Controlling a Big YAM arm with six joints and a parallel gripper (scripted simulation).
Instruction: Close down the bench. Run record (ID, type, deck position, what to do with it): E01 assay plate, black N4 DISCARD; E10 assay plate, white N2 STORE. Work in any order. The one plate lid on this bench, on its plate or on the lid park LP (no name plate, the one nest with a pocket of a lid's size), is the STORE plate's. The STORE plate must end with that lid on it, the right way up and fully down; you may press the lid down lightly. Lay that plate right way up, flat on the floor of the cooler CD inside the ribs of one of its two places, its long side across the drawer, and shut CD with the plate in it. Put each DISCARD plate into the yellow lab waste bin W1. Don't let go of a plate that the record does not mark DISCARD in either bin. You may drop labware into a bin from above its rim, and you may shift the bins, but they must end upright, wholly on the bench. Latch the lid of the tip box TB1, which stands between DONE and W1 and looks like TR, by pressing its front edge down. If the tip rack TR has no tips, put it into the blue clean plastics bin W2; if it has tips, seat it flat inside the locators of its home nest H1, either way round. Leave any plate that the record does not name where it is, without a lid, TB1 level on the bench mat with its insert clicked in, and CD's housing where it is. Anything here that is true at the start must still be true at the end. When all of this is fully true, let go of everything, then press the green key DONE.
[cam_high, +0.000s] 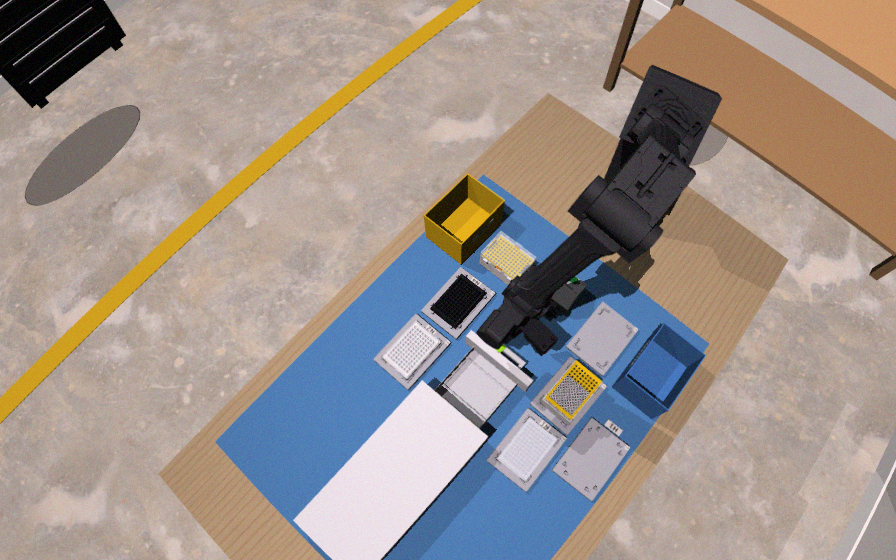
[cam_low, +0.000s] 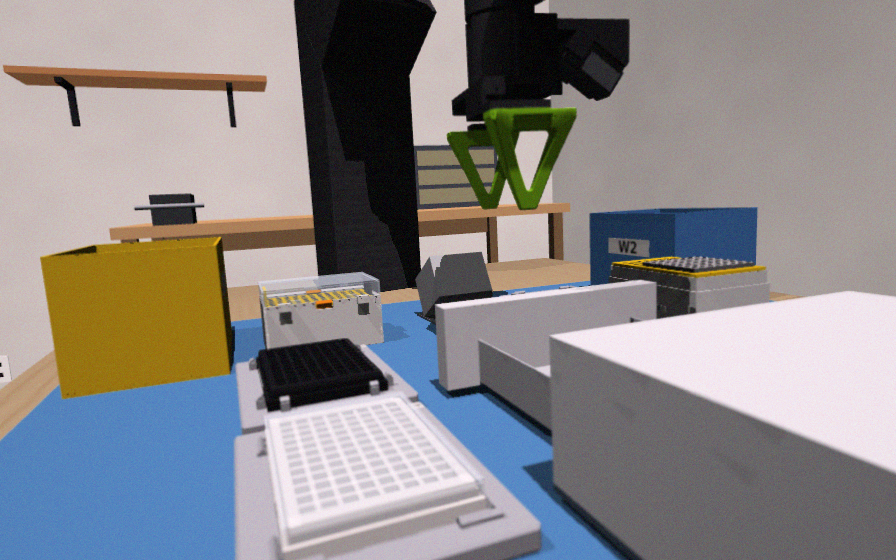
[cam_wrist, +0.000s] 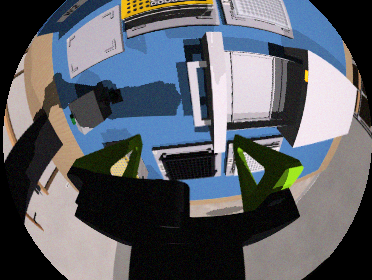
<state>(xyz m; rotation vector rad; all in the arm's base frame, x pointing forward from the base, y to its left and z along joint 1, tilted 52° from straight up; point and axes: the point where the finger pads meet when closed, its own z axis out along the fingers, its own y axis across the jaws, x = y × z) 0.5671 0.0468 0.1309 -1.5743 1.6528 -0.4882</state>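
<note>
My hand is 200 mm short of the clear lid, 130 mm to the left of it and 120 mm above it. The rest, counted from my hand: black plate (20 mm ahead, 170 mm to the right, 130 mm below); then tip rack TR (60 mm behind, 190 mm to the left, 90 mm below); then cooler drawer (160 mm ahead, 50 mm to the left, 120 mm below).
</note>
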